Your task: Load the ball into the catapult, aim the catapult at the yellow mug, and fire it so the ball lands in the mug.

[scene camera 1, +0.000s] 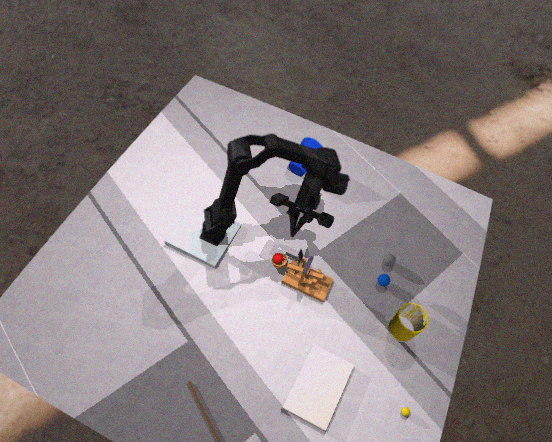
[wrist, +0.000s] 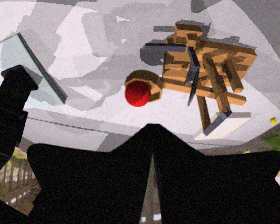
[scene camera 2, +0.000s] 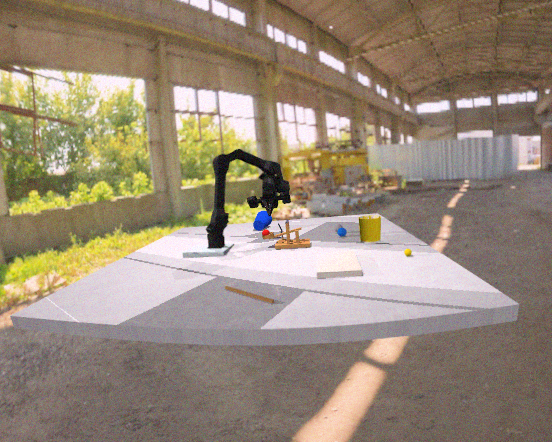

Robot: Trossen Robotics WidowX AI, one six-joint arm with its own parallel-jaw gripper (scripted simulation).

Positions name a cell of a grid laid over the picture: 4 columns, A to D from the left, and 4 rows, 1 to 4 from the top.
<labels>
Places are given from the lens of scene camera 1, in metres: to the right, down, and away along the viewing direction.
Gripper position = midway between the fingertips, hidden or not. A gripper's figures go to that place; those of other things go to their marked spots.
gripper (scene camera 1: C3): 0.05, 0.05, 1.29
wooden catapult (scene camera 1: C3): 0.08, 0.17, 1.29
yellow mug (scene camera 1: C3): 0.41, 0.30, 1.31
flat slab (scene camera 1: C4): 0.11, 0.47, 1.16
The marked spots on the yellow mug and the flat slab are 0.38 m apart.
</labels>
